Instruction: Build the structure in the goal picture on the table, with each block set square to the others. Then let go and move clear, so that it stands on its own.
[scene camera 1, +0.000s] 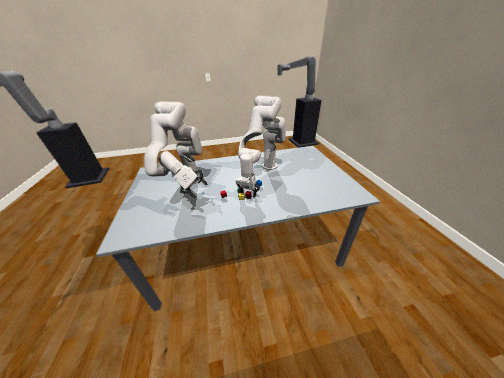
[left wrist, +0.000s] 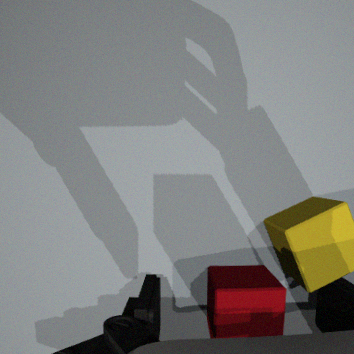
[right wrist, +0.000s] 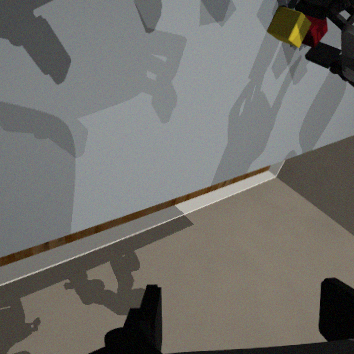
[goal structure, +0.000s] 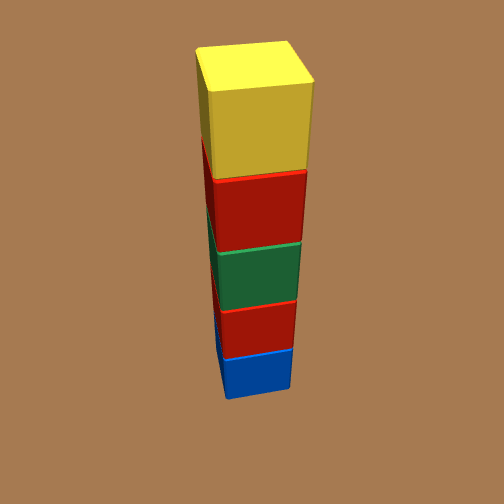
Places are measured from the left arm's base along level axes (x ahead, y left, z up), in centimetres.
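Pixels of known places: left gripper, fingertip midpoint: (scene camera 1: 248, 195) (left wrist: 239, 300) (right wrist: 306, 26); right gripper, fingertip midpoint: (scene camera 1: 201, 191) (right wrist: 242, 309); left arm's base, link origin: (scene camera 1: 269, 165).
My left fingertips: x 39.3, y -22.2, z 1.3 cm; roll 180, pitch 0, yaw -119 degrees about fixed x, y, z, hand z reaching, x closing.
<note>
Ahead of a thing's pixels: the offset from my left fingertips to its top centre. Level surfaces: height alone.
A red block @[dx -0.1, dy +0.0, dz +2.0 cm] (scene camera 1: 248, 194) (left wrist: 247, 307) (right wrist: 317, 31) sits on the table between the spread fingers of my left gripper (scene camera 1: 248, 189) (left wrist: 239, 300), which is open, with a gap on each side. A yellow block @[dx +1.2, dy -4.8, dz +2.0 cm] (scene camera 1: 241, 196) (left wrist: 317, 245) (right wrist: 288, 27) stands close beside it, turned at an angle, near one fingertip. A green block (scene camera 1: 240, 190) is mostly hidden behind the left gripper in the scene view. A second red block @[dx -3.4, dy -16.8, dz +2.0 cm] (scene camera 1: 223, 193) lies apart to the left. A blue block @[dx -12.3, dy +8.9, dz +2.0 cm] (scene camera 1: 259, 183) is behind the left gripper. My right gripper (scene camera 1: 200, 188) (right wrist: 242, 309) is open and empty above the table.
The table @[dz -1.3 cm] (scene camera 1: 320, 200) carries the blocks and both arm bases. The right arm hangs over its left part, to the left of the blocks. Two grey arms on black pedestals (scene camera 1: 72, 152) (scene camera 1: 306, 122) stand on the floor beyond the table.
</note>
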